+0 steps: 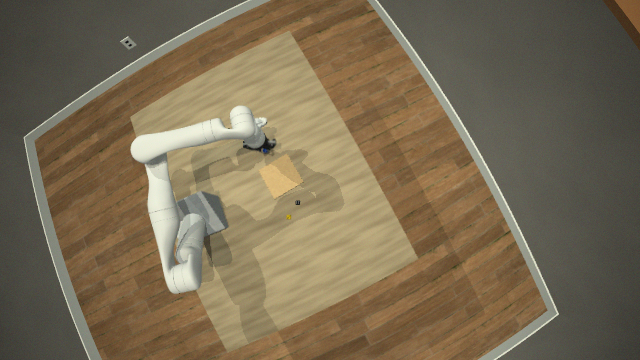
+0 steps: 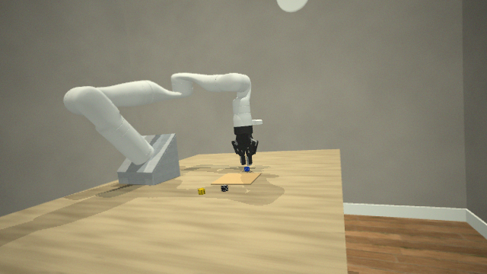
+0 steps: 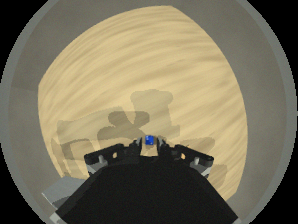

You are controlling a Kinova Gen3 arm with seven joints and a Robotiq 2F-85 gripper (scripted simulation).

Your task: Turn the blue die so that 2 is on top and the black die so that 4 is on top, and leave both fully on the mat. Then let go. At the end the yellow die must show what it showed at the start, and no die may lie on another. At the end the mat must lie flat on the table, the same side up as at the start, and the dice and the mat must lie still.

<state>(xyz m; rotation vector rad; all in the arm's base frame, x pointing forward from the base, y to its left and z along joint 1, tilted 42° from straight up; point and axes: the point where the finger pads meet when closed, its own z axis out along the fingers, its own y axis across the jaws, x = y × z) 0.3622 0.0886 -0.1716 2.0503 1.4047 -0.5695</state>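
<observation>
Right now my hand is 3 cm above the blue die. Also, from my hand: black die 26 cm to the right, 4 cm ahead, 3 cm below; tan mat 13 cm to the right, 4 cm below, 2 cm ahead; yellow die 30 cm to the right, 3 cm below, 1 cm behind.
</observation>
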